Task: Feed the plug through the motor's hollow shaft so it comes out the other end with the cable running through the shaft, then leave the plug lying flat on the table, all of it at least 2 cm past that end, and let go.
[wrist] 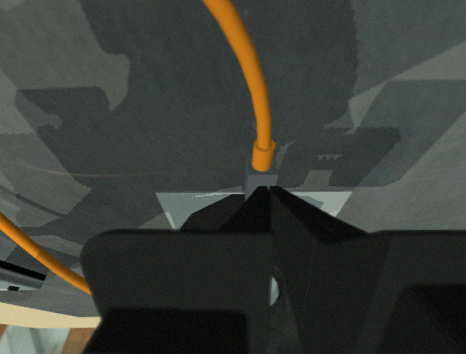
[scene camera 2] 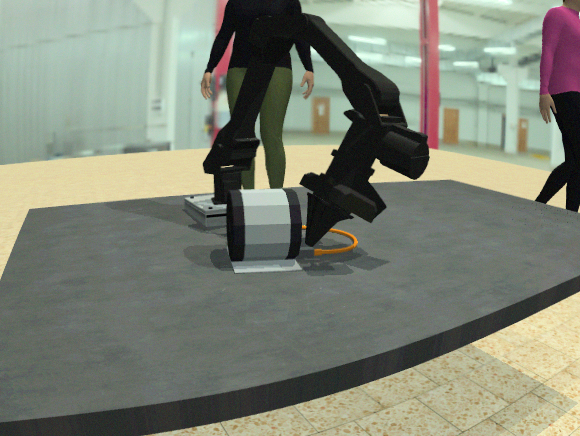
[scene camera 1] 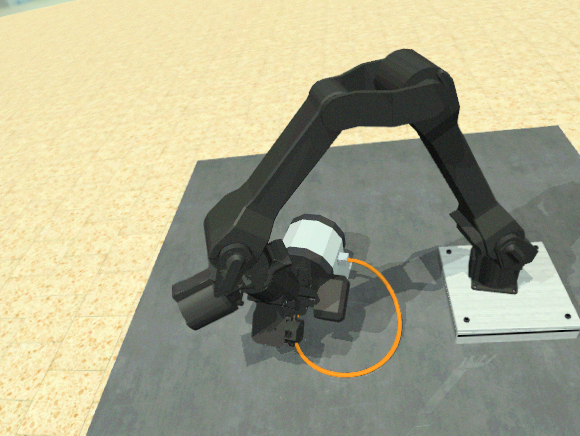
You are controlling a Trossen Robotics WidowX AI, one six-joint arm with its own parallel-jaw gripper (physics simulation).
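Frame: origin at the arm's base, x back, y right, z up, level; centimetres.
Where they show: gripper, between the fingertips: [wrist: 267, 195] [scene camera 2: 308, 245] [scene camera 1: 297, 300]; arm's base, origin of its link: [scene camera 1: 493, 276].
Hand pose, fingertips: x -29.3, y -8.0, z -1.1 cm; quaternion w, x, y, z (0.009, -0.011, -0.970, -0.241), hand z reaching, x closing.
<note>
Each offset is from my fingertips to the top centre of the thing. "pt": to the spot under its first point. Level surfaces: height alone.
The motor {dx +0.9, dy +7.0, dz +8.3 cm} [scene camera 1: 312, 242] [scene camera 2: 266, 220] is a white cylinder with black end rings, lying on its side on a pale base plate {dx +0.6, dy +7.0, dz -1.7 cm} [scene camera 2: 267, 266] [wrist: 195, 202]. The plug {dx +0.3, dy +0.6, dz -0.5 cm} [wrist: 262, 184] is a small grey block with an orange collar, low near the table in front of the motor's end; its far part is hidden behind the fingertips. The orange cable [scene camera 1: 400, 320] [scene camera 2: 356, 242] [wrist: 250, 65] loops outside the motor from the plug to a small white block {pt dx +6.6, dy +6.5, dz +4.1 cm} [scene camera 1: 343, 257] on the motor's side. My gripper [scene camera 2: 311, 244] [wrist: 267, 195] is shut and empty, its tips just above the plug. The shaft's bore is mostly hidden.
The arm's silvery mounting plate [scene camera 1: 525, 315] [scene camera 2: 195, 204] stands on the dark grey table {dz -1.9 cm} [scene camera 1: 165, 380] [scene camera 2: 125, 325], on the cable loop's side of the motor. The arm arches over the table. Two people stand in the background in scene camera 2.
</note>
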